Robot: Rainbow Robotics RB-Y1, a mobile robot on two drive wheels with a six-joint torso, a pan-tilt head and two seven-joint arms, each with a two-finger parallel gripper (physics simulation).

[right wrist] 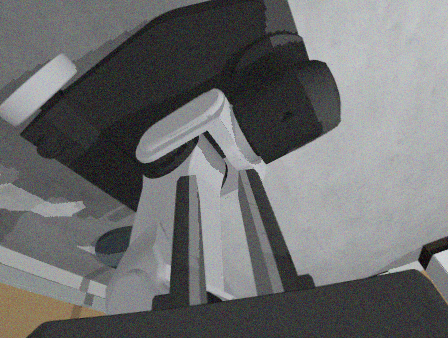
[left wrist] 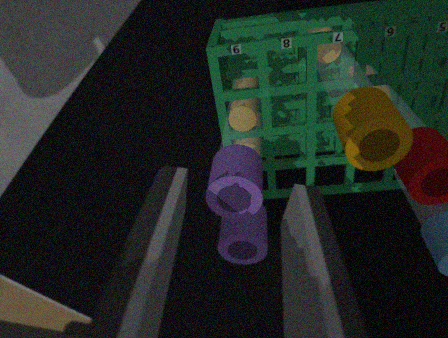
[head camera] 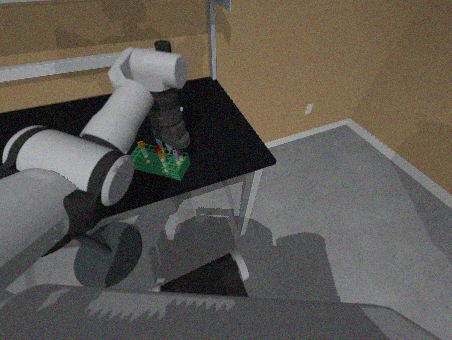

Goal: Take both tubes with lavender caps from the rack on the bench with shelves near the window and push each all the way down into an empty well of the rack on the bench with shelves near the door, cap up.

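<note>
A green rack (head camera: 159, 167) (left wrist: 310, 95) stands on the black bench near its front edge. Two lavender caps show in the left wrist view, one cap (left wrist: 235, 177) partly in front of the other cap (left wrist: 243, 235), at the end of the rack marked 9. A lavender cap (head camera: 175, 154) also shows in the head view. My left gripper (left wrist: 237, 197) is open above that end of the rack, its fingers on either side of the lavender caps in the picture, with a gap on both sides. My right gripper (right wrist: 218, 185) is open and empty, away from the rack.
An orange cap (left wrist: 372, 130), a red cap (left wrist: 427, 165) and a blue cap (left wrist: 437, 240) stand beside the lavender ones. The black bench (head camera: 225, 130) has a shelf post (head camera: 213, 50) at its back corner. A round dark stool seat (head camera: 107, 255) is below the front edge.
</note>
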